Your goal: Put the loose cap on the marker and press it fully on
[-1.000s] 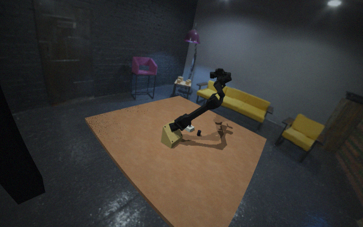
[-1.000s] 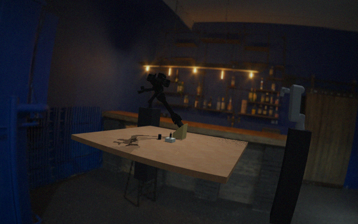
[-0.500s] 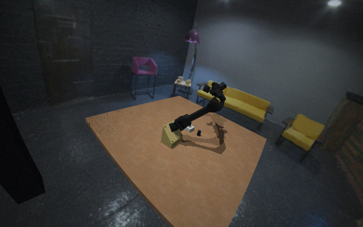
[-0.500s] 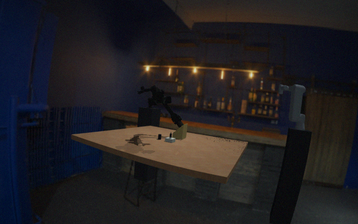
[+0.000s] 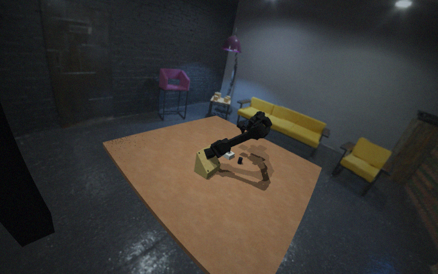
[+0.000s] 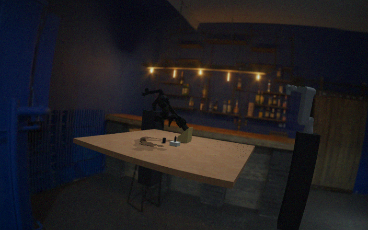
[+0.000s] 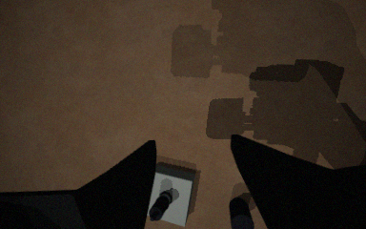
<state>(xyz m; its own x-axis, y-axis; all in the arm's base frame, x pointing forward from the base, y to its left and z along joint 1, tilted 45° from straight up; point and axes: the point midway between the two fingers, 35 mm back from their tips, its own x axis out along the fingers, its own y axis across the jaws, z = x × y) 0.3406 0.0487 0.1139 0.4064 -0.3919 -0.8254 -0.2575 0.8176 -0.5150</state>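
My gripper tip is 11 cm past the marker cap, 7 cm to the left of it and 14 cm above it. Also, from my gripper tip: holder block (12 cm behind, 4 cm to the left, 14 cm below).
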